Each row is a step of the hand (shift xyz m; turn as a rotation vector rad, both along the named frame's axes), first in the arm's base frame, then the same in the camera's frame.
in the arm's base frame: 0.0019 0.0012 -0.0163 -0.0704 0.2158 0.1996
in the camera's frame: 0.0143 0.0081 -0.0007 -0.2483 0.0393 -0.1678
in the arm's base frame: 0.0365 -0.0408 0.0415 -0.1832 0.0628 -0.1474
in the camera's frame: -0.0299 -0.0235 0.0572 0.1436 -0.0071 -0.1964
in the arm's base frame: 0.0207 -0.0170 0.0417 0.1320 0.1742 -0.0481
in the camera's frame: -0.0359 -0.0157 0.0304 -0.0376 0.2206 -0.0042
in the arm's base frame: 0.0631 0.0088 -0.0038 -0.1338 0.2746 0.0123
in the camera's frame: -0.0097 0.0447 0.0445 -0.0858 0.1144 -0.2702
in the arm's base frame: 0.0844 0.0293 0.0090 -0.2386 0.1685 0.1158
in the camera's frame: -0.0321 0.0672 0.0502 -0.1274 -0.0620 -0.2804
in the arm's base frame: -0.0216 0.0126 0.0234 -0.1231 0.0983 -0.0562
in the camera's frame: -0.0225 -0.0123 -0.0226 0.0373 0.0195 -0.1619
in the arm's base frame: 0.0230 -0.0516 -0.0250 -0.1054 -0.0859 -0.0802
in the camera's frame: 0.0374 -0.0143 0.0470 0.1210 -0.0935 -0.0392
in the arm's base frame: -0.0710 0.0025 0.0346 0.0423 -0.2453 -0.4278
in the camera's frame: -0.0214 -0.0527 -0.0548 0.4738 0.0084 0.1428
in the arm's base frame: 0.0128 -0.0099 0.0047 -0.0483 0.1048 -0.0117
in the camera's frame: -0.0029 -0.0014 0.0165 -0.0180 0.0514 -0.1024
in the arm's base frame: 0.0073 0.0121 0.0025 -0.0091 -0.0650 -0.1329
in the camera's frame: -0.0077 0.0120 -0.0013 0.1469 -0.0024 0.0200
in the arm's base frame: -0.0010 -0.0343 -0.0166 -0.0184 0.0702 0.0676
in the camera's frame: 0.0275 -0.0190 0.0183 -0.0840 0.0144 -0.0508
